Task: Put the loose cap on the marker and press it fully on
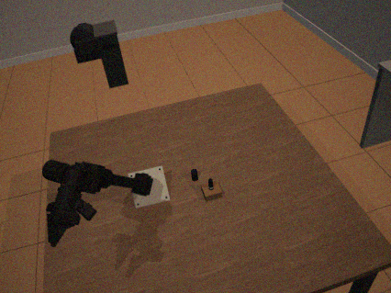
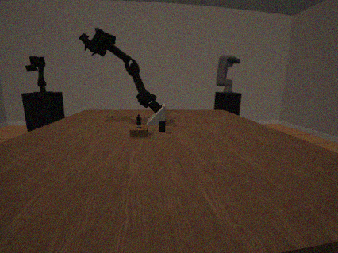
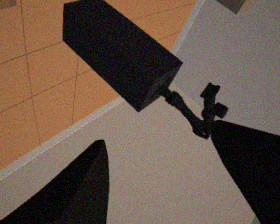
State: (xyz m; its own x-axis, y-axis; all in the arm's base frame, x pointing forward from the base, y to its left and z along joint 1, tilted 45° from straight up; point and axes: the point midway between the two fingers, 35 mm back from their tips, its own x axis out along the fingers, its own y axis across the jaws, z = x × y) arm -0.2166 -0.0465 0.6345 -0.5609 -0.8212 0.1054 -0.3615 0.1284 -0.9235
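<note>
Now: the dark round cap 51 cm to the left of my gripper tip, 50 cm ahead of it and 43 cm below it. Also, from my gripper tip: dark marker 54 cm ahead, 40 cm to the left, 39 cm below; wooden holder block 54 cm ahead, 44 cm below, 40 cm to the left.
</note>
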